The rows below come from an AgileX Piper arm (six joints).
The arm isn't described. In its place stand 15 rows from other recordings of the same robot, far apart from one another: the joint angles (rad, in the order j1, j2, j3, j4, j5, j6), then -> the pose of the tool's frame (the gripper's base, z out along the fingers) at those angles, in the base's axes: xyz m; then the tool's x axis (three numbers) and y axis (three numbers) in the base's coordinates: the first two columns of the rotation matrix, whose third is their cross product.
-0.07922, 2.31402, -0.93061, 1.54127, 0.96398, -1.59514 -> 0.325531 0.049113 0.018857 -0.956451 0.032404 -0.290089 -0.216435 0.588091 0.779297
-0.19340, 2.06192, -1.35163, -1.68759, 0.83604, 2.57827 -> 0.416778 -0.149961 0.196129 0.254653 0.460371 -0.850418 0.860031 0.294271 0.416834
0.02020, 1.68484, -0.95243, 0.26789, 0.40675, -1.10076 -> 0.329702 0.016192 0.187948 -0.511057 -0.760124 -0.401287 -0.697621 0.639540 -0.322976
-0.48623, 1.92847, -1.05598, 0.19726, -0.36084, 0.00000 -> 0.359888 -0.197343 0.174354 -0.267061 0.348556 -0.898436 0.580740 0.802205 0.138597
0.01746, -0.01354, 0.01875, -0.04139, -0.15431, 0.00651 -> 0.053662 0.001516 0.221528 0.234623 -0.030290 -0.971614 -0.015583 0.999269 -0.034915
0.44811, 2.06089, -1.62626, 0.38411, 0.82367, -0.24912 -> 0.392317 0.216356 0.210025 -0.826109 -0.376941 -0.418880 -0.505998 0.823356 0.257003
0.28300, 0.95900, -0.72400, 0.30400, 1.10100, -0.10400 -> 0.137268 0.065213 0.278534 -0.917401 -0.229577 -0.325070 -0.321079 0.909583 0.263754
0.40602, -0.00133, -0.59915, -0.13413, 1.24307, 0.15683 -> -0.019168 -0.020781 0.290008 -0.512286 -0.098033 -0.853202 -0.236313 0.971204 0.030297
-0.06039, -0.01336, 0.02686, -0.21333, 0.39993, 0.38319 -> 0.051152 -0.010608 0.169867 -0.281155 0.201876 -0.938189 0.193714 0.969438 0.150548
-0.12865, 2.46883, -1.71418, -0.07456, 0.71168, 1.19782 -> 0.468441 -0.065064 0.041629 -0.280367 0.951941 -0.123297 0.942132 0.297495 0.154544
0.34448, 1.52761, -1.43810, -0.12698, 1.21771, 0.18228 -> 0.293990 0.093991 0.343440 -0.915514 -0.183191 -0.358156 -0.172158 0.983068 -0.062755
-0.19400, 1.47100, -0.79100, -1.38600, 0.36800, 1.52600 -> 0.285811 -0.088949 0.233562 -0.528177 0.248986 -0.811810 0.540464 0.835959 -0.095243
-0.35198, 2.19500, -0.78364, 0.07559, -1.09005, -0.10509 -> 0.342603 -0.132320 0.070619 -0.246653 0.016159 -0.968969 0.388787 0.917521 -0.083666
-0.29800, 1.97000, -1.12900, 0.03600, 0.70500, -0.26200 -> 0.338456 -0.101735 0.122198 -0.991531 0.061463 -0.114401 0.062272 0.998053 -0.003509
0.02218, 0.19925, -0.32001, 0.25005, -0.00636, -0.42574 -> 0.060547 0.001200 0.309368 0.212778 -0.170115 -0.962178 0.016810 0.985219 -0.170471
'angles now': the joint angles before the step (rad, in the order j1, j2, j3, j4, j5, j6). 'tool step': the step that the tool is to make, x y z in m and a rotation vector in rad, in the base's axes. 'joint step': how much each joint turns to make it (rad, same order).
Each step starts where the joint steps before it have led.
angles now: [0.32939 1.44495 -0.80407 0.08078 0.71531 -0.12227]
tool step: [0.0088 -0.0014 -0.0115 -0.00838 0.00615 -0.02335]
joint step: [-0.01282 0.05011 -0.00171 -0.01012 -0.04070 0.01412]
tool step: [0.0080 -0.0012 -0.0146 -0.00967 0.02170 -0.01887]
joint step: [-0.01197 0.05912 -0.00119 -0.00413 -0.03473 0.00773]
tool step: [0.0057 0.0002 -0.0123 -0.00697 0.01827 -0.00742]
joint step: [-0.00491 0.04913 -0.00194 -0.00057 -0.02779 0.00150]
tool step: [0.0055 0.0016 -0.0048 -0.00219 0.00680 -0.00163]
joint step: [-0.00020 0.03055 -0.01559 -0.00002 -0.00788 0.00109]
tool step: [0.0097 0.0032 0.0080 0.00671 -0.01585 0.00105]
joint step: [0.00007 0.01044 -0.05036 0.00118 0.02286 -0.00060]
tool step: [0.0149 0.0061 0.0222 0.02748 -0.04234 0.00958]
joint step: [-0.00005 -0.00275 -0.09369 0.02131 0.04897 -0.02003]
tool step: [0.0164 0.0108 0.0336 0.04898 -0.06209 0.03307]
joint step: [0.00694 -0.00497 -0.13000 0.04620 0.06479 -0.04557]
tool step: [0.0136 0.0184 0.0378 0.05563 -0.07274 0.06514]
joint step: [0.02777 0.00662 -0.15045 0.05096 0.06385 -0.05166]
